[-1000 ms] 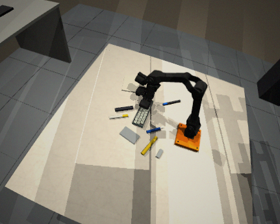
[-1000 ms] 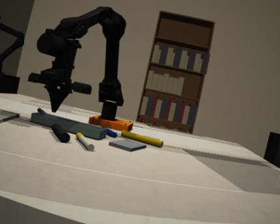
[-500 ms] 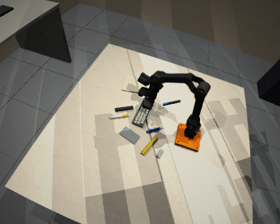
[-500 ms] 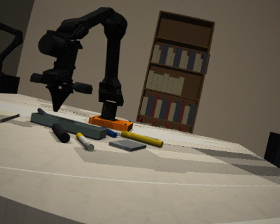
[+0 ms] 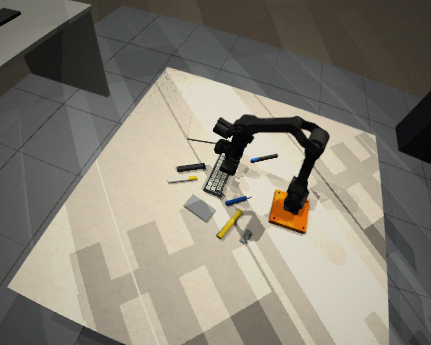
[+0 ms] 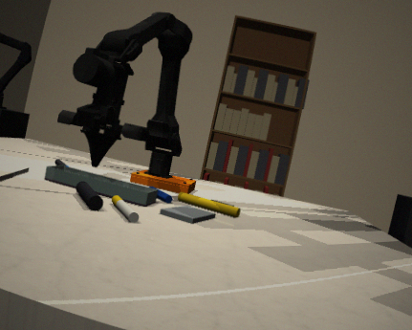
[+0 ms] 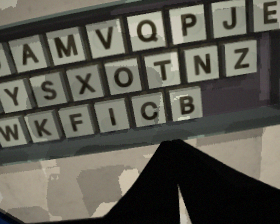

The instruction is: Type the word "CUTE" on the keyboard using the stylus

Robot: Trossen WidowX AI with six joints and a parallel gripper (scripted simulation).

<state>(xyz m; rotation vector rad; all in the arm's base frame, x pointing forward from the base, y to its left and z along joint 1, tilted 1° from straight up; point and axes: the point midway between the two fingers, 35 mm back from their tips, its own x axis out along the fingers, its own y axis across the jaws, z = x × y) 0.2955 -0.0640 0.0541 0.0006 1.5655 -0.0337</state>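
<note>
Right now the blue stylus is 110 mm to the left of my gripper tip, 100 mm behind it and 30 mm below it. Round my gripper tip: white-and-yellow marker (160 mm ahead, 120 mm to the left, 30 mm below); then flat grey pad (220 mm to the left, 50 mm ahead, 40 mm below); then black cylinder (160 mm ahead, 60 mm to the left, 30 mm below).
</note>
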